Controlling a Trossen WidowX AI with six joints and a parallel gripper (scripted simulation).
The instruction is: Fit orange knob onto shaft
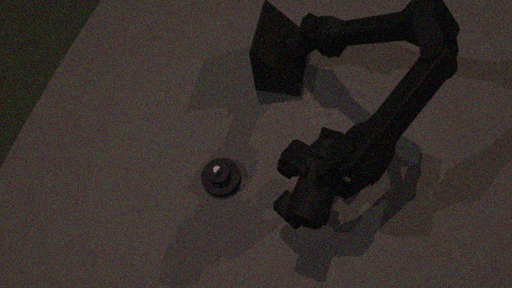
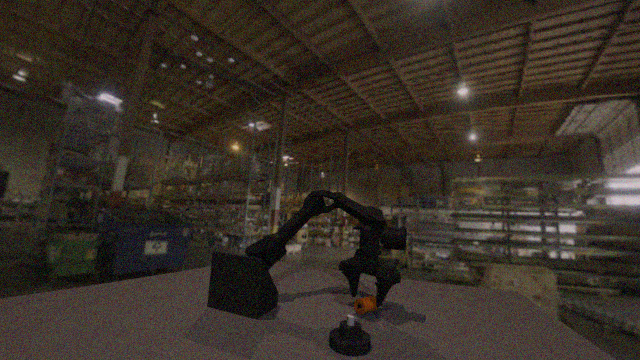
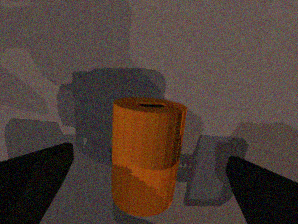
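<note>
My gripper tip is now 10 mm short of the orange knob, 10 mm to the right of it and 10 mm above it. Round my gripper tip: round dark pedestal: 40 mm ahead, 200 mm to the right.
</note>
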